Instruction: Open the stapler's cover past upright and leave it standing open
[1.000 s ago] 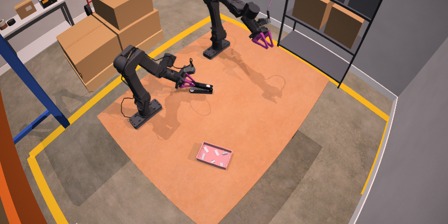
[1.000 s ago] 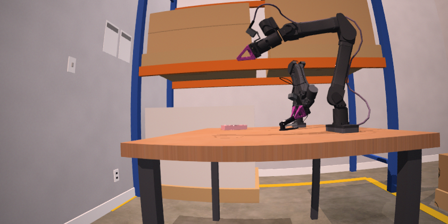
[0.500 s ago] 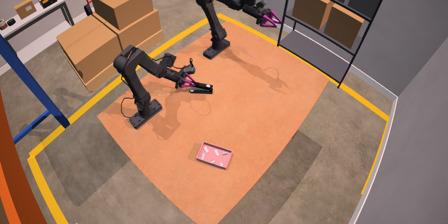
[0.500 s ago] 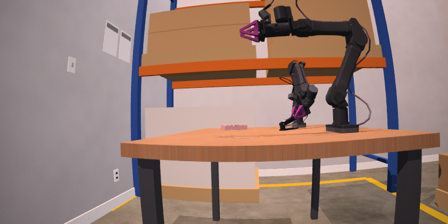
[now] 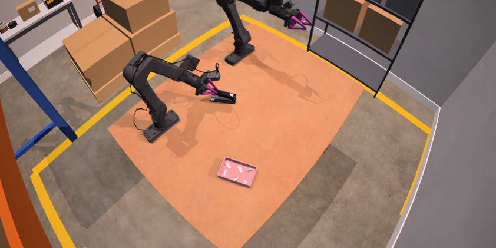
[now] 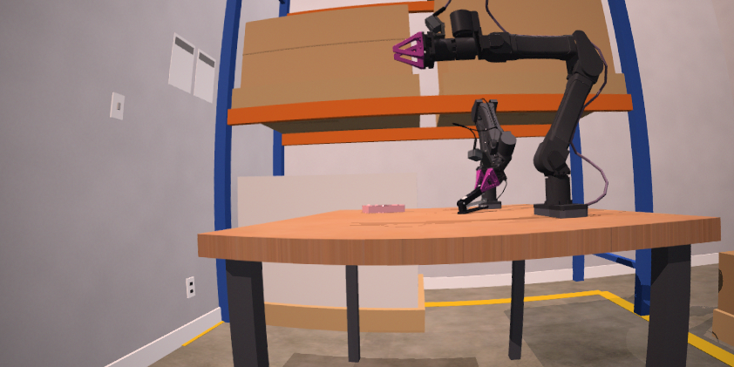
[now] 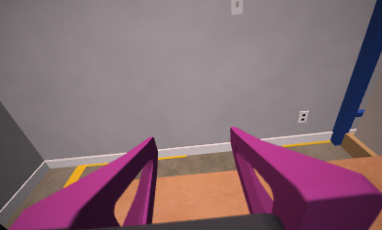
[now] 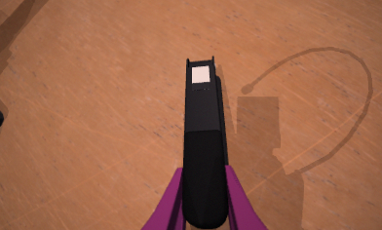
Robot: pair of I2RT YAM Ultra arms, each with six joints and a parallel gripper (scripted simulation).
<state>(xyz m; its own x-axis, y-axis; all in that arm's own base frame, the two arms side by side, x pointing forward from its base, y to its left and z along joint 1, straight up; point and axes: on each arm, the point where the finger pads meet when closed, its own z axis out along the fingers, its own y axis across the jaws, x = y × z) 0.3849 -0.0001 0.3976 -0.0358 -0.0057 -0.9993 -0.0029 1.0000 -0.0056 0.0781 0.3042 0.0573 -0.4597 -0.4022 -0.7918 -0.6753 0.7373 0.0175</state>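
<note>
Right now my right hand is 30 mm short of the black stapler, 20 mm to the right of it and 40 mm above it. From my right hand the other things lie so: pink tray: 320 mm ahead, 250 mm to the right, 60 mm below.
</note>
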